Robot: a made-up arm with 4 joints.
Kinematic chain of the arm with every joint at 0, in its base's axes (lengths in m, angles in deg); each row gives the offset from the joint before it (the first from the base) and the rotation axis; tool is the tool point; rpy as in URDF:
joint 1: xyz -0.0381 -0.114 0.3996 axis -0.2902 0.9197 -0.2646
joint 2: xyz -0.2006 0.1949 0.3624 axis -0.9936 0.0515 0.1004
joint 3: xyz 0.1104 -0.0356 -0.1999 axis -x
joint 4: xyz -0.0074 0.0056 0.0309 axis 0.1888 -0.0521 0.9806
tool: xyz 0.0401 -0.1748 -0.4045 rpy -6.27 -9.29 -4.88
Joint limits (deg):
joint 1: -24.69..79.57
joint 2: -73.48..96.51
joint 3: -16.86..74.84
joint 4: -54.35..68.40
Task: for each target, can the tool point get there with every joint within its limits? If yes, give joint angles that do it. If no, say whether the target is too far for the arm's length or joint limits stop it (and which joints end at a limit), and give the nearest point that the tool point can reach.
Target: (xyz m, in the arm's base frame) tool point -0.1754 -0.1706 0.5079
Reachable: yes | joints 66.56 -19.41 44.74 -17.16
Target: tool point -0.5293 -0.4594 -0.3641
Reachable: no: joint limits stop it (at a limit: joint 1, joint 3, joint 4) | nearest point -0.2142 -0.2406 0.1682 | short by 0.656 m
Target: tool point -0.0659 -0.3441 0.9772
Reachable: yes | joints -1.90 52.61 66.03 0.58
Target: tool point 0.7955 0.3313 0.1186
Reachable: no: joint limits stop it (at a limit: joint 2, joint 3, joint 4) | nearest point 0.3621 0.5201 0.1229 | short by 0.473 m
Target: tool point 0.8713 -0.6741 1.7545
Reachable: no: too far | nearest point 0.3747 -0.2240 1.0473 | short by 0.974 m
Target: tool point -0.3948 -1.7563 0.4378
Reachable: no: too far | nearest point -0.2932 -0.5802 0.6222 | short by 1.195 m
